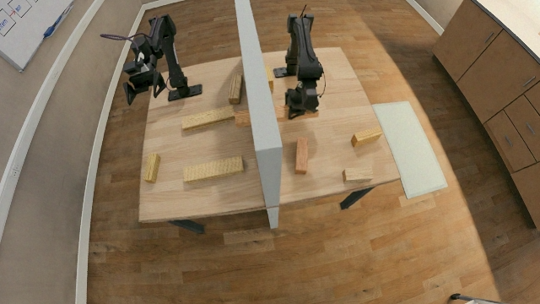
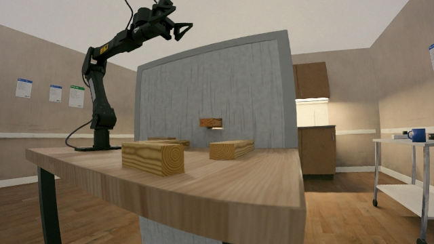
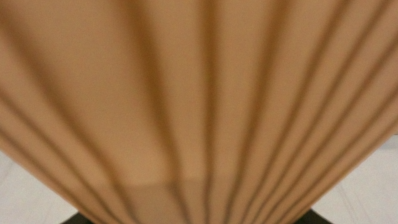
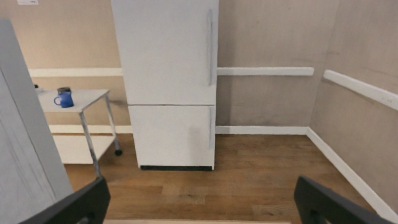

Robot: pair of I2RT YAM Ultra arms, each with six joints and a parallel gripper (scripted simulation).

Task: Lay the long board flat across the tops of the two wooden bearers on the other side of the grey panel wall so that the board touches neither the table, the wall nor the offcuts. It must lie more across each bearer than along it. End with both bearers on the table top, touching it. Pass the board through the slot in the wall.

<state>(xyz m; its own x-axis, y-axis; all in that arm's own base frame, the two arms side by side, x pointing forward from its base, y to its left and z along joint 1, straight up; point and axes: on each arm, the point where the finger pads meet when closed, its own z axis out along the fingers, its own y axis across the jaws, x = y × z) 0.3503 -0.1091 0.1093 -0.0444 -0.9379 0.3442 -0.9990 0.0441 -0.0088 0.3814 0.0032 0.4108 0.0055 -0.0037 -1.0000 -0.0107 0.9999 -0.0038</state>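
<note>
The long board is 50 mm to the right of my left hand. Round my left hand: small block: 660 mm to the right, 90 mm below, 80 mm ahead.
</note>
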